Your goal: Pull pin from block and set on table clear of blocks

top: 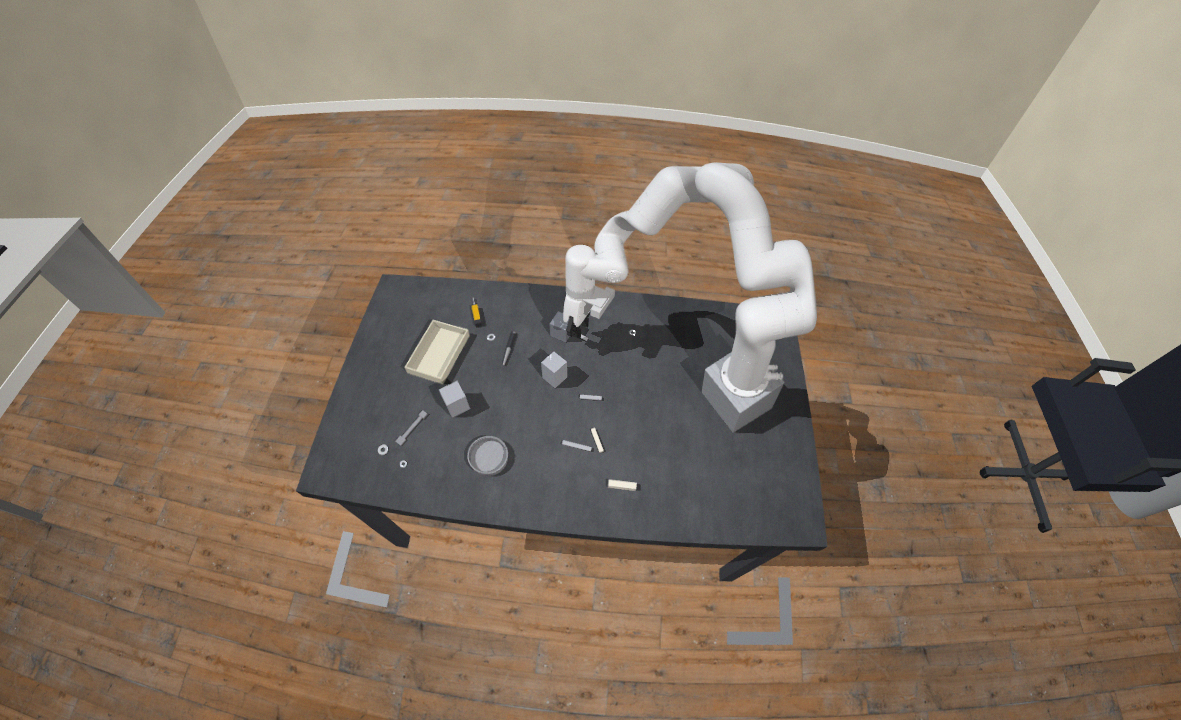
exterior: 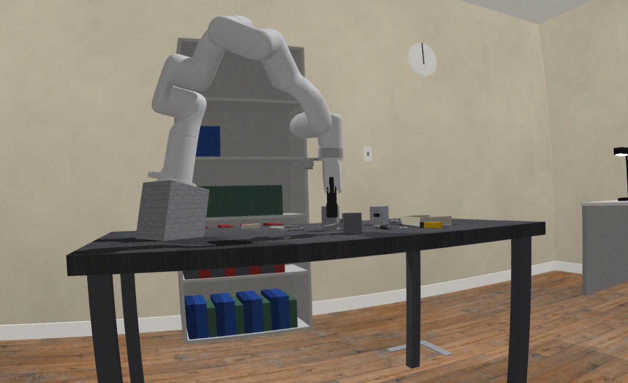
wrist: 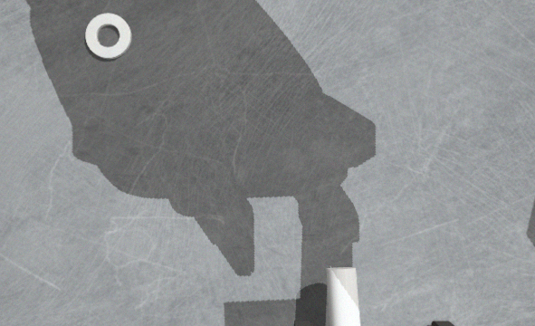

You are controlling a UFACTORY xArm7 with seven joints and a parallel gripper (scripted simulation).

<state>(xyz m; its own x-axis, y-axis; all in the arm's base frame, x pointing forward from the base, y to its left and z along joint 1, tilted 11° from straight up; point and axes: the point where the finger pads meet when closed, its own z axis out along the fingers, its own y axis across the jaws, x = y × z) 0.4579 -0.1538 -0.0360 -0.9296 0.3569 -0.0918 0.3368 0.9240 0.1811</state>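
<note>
Now: hand 4 cm above the pale pin, 1 cm to the left of it and 1 cm short of it. Round my hand: round dish 41 cm to the left, 18 cm ahead, 6 cm below; cream tray 41 cm ahead, 11 cm to the left, 6 cm below.
</note>
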